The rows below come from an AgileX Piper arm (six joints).
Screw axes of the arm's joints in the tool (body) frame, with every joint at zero. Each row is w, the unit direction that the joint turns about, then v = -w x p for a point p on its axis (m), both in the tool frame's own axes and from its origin. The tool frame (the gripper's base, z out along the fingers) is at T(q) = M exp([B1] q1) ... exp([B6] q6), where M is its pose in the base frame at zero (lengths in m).
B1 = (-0.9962, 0, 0.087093, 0.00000, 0.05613, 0.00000)
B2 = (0, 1, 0, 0.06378, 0.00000, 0.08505)
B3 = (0, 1, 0, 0.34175, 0.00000, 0.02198)
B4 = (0, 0, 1, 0.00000, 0.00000, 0.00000)
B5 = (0, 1, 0, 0.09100, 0.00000, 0.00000)
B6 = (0, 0, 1, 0.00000, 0.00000, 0.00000)
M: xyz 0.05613 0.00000 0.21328 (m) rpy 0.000 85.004 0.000 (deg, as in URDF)
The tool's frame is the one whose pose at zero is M.
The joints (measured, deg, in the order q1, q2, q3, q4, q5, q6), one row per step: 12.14, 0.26, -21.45, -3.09, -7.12, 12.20; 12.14, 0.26, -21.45, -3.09, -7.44, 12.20; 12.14, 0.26, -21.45, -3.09, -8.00, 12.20; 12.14, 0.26, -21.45, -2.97, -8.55, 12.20; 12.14, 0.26, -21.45, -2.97, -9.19, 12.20; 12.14, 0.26, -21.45, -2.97, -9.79, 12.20; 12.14, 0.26, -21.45, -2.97, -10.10, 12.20; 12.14, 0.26, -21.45, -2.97, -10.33, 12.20; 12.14, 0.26, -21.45, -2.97, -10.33, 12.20; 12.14, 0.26, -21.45, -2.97, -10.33, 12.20; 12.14, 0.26, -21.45, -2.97, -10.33, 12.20; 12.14, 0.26, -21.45, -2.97, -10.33, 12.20; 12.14, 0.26, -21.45, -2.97, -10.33, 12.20; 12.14, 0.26, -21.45, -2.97, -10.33, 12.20; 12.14, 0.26, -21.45, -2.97, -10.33, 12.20; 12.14, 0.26, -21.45, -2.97, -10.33, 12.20
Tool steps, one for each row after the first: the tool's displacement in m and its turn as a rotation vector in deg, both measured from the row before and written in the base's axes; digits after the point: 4 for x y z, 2 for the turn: -0.0003, 0.0000, 0.0004, 0.06, -0.31, 0.02; -0.0005, -0.0001, 0.0007, 0.10, -0.55, 0.03; -0.0005, -0.0001, 0.0007, 0.21, -0.52, 0.08; -0.0006, -0.0001, 0.0008, 0.12, -0.63, 0.03; -0.0006, -0.0001, 0.0008, 0.11, -0.59, 0.03; -0.0003, 0.0000, 0.0004, 0.06, -0.30, 0.01; -0.0002, 0.0000, 0.0003, 0.04, -0.23, 0.01; 0.0000, 0.0000, 0.0000, 0.00, 0.00, 0.00; 0.0000, 0.0000, 0.0000, 0.00, 0.00, 0.00; 0.0000, 0.0000, 0.0000, 0.00, 0.00, 0.00; 0.0000, 0.0000, 0.0000, 0.00, 0.00, 0.00; 0.0000, 0.0000, 0.0000, 0.00, 0.00, 0.00; 0.0000, 0.0000, 0.0000, 0.00, 0.00, 0.00; 0.0000, 0.0000, 0.0000, 0.00, 0.00, 0.00; 0.0000, 0.0000, 0.0000, 0.00, 0.00, 0.00
